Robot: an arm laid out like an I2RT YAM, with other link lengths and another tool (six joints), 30 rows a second.
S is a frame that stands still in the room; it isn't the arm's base.
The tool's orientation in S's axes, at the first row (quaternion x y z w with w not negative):
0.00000 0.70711 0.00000 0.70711
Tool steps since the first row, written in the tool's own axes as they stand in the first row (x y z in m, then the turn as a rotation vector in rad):
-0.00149 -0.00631 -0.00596 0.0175 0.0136 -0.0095
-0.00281 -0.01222 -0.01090 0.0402 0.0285 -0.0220
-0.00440 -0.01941 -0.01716 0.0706 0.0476 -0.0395
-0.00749 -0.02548 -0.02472 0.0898 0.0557 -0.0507
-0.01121 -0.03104 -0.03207 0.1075 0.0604 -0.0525
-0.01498 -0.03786 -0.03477 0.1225 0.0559 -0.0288
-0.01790 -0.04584 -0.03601 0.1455 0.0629 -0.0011
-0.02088 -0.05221 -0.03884 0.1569 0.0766 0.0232
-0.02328 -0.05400 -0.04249 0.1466 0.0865 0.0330
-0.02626 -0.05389 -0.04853 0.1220 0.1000 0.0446
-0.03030 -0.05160 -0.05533 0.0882 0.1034 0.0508
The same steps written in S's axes. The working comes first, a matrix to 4 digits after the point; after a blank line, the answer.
The tool's axes in the first row as the columns of a matrix, in S's axes (used below as rounded here):
0.0000 0.0000 1.0000
0.0000 1.0000 0.0000
-1.0000 0.0000 0.0000

-0.00596 -0.00631 0.00149 -0.0095 0.0136 -0.0175
-0.01090 -0.01222 0.00281 -0.0220 0.0285 -0.0402
-0.01716 -0.01941 0.00440 -0.0395 0.0476 -0.0706
-0.02472 -0.02548 0.00749 -0.0507 0.0557 -0.0898
-0.03207 -0.03104 0.01121 -0.0525 0.0604 -0.1075
-0.03477 -0.03786 0.01498 -0.0288 0.0559 -0.1225
-0.03601 -0.04584 0.01790 -0.0011 0.0629 -0.1455
-0.03884 -0.05221 0.02088 0.0232 0.0766 -0.1569
-0.04249 -0.05400 0.02328 0.0330 0.0865 -0.1466
-0.04853 -0.05389 0.02626 0.0446 0.1000 -0.1220
-0.05533 -0.05160 0.03030 0.0508 0.1034 -0.0882

